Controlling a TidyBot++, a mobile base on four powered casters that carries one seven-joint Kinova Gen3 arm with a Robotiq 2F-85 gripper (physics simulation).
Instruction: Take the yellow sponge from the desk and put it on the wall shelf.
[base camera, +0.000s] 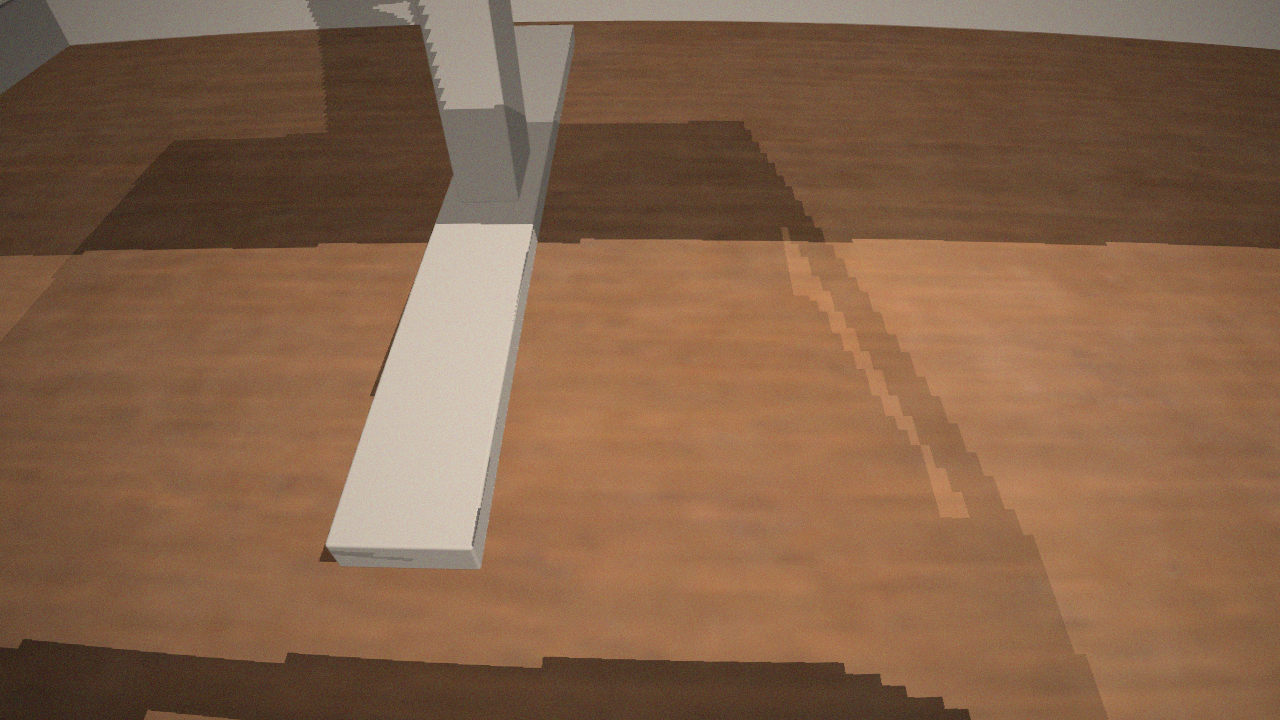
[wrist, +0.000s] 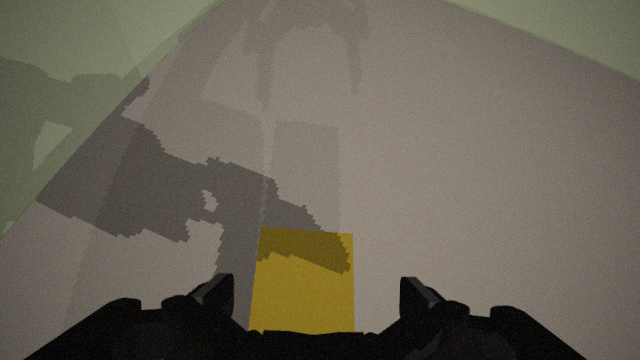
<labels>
my gripper: wrist 316, 294; not seen in the base camera view (out of frame)
yellow sponge: wrist 304, 280; not seen in the base camera view (out of frame)
</labels>
